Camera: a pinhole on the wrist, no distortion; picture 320 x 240 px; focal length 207.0 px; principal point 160.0 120.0 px. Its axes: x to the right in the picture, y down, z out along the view. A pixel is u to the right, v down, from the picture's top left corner.
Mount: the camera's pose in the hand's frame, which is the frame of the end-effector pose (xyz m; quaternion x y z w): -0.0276 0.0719 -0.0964 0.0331 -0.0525 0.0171 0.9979
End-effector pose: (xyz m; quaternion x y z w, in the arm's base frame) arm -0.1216 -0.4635 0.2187 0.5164 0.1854 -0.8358 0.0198
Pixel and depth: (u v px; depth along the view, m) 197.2 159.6 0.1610
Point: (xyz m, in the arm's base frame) -0.1516 -0.5749 0.2337
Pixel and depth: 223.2 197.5 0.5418
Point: -0.5049 -0.8334 0.2727
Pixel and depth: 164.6 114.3 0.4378
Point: -0.3750 -0.6136 0.3992
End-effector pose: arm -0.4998 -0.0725 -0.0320 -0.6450 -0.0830 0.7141 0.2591
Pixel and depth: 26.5 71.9 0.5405
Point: -0.8398 -0.1045 0.4480
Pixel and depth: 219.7 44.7 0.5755
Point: -0.9194 0.2172 0.0440
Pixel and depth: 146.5 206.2 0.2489
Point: -0.6888 -0.2085 -0.0150
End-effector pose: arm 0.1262 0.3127 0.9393 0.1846 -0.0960 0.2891 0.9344
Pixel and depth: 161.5 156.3 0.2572
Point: 0.0131 0.2966 1.1005
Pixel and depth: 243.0 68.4 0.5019
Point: 0.2444 0.1479 1.3307
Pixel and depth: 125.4 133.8 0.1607
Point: 0.0229 0.3065 0.9950
